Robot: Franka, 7 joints.
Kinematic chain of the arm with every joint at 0, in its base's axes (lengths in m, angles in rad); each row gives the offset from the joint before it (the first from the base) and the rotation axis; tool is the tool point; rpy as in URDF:
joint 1: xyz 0 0 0.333 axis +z
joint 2: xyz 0 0 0 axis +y
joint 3: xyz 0 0 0.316 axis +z
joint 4: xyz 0.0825 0 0 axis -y
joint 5: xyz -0.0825 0 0.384 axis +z
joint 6: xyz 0 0 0 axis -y
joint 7: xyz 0.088 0 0 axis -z
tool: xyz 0 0 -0.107 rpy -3.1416 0 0
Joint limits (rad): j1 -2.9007..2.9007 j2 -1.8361..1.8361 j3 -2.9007..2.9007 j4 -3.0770..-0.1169 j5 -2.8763..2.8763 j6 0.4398..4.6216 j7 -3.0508..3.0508
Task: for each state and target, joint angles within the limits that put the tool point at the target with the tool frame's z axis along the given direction. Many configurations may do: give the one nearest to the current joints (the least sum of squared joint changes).
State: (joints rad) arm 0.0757 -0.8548 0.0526 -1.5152 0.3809 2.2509 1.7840
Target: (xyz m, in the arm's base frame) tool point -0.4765 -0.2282 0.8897 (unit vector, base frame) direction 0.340 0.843 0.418
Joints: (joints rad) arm 0.6036 -1.3490 0.0786 -0.8109 0.4714 1.5683 1.7840
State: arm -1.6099 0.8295 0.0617 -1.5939 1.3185 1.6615 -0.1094
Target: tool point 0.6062 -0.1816 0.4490 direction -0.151 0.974 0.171
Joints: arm -0.9776 0.6632 0.6630 -1.4537 1.1533 1.1323 -0.1094
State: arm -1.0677 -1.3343 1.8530 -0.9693 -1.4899 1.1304 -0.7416
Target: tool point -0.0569 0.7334 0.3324 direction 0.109 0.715 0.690
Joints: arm -0.5993 -1.2332 1.9117 -1.5665 -2.1894 2.0195 -0.7416
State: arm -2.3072 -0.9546 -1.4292 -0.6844 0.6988 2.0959 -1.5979
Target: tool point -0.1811 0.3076 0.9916 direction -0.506 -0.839 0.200
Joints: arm -2.2773 -0.8071 -0.8353 -1.1307 0.8008 1.7192 -1.5979
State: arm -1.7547 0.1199 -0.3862 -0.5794 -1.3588 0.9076 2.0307
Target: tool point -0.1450 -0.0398 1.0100 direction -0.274 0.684 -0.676
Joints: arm -1.8201 0.1822 -0.6169 -0.1184 -1.6256 0.6726 2.0307
